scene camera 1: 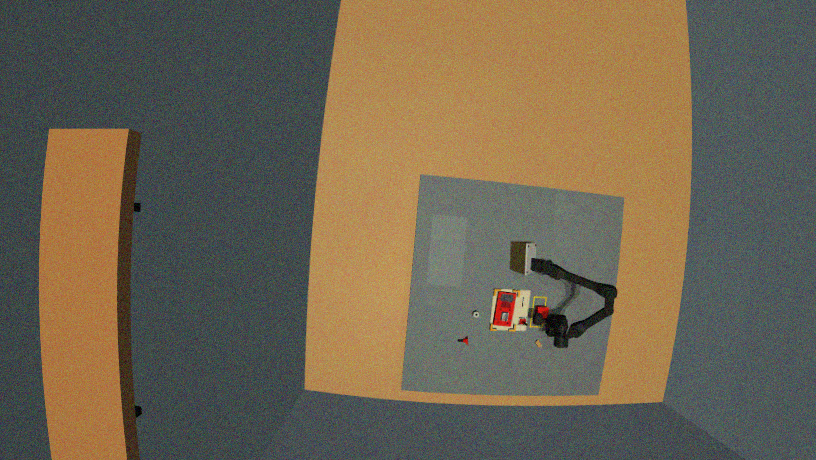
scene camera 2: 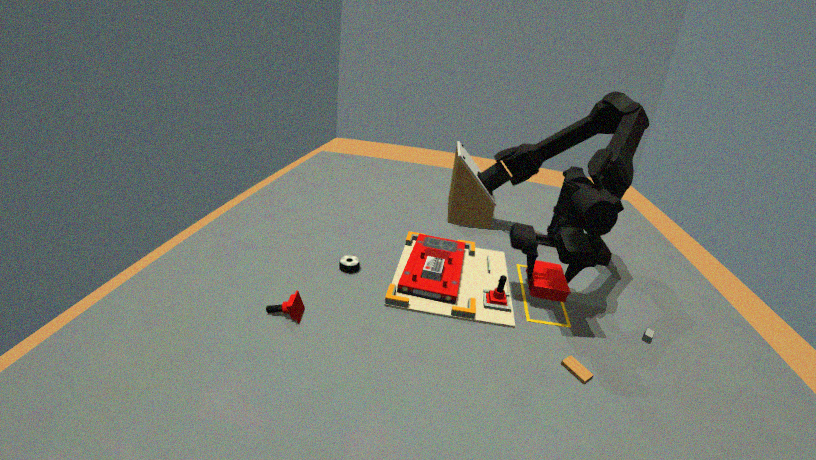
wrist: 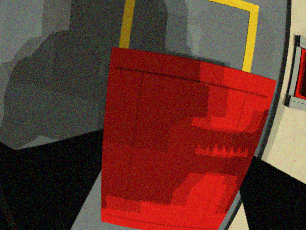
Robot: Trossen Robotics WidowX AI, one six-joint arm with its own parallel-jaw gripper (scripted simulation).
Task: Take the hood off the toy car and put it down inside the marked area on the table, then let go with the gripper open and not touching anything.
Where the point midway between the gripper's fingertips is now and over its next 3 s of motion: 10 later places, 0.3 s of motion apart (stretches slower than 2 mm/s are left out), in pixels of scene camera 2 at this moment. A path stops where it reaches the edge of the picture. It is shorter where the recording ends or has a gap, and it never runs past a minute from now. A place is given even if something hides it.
The gripper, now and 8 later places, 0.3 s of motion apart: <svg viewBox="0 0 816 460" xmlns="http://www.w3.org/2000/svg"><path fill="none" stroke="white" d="M546 281L546 282L545 284L544 286L544 288L543 289L544 282L552 261L553 258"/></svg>
